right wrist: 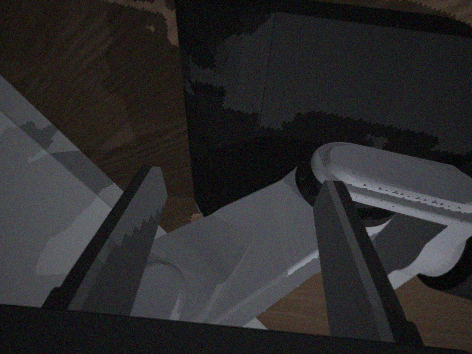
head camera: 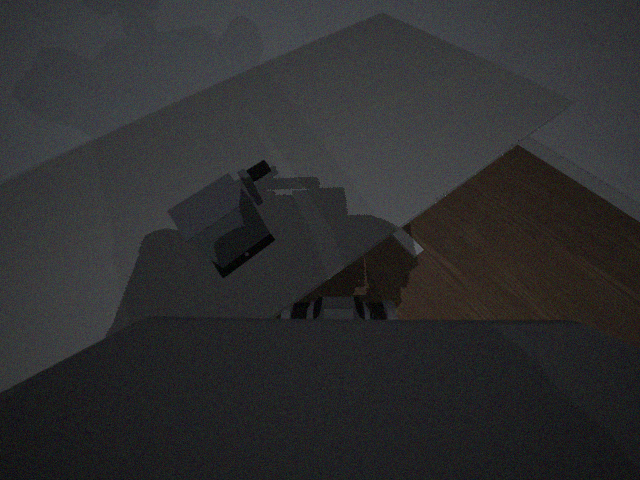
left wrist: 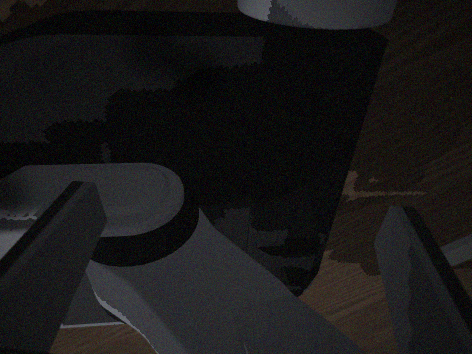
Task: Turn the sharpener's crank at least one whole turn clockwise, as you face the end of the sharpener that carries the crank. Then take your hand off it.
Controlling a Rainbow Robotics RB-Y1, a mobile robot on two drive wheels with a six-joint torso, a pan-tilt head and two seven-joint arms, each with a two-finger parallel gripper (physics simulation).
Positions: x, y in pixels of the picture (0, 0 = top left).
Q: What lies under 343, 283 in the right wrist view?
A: The right gripper.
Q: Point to a pencil sharpener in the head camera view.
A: At 220, 221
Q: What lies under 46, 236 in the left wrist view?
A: The left gripper.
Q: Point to a pale tabletop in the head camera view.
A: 364, 129
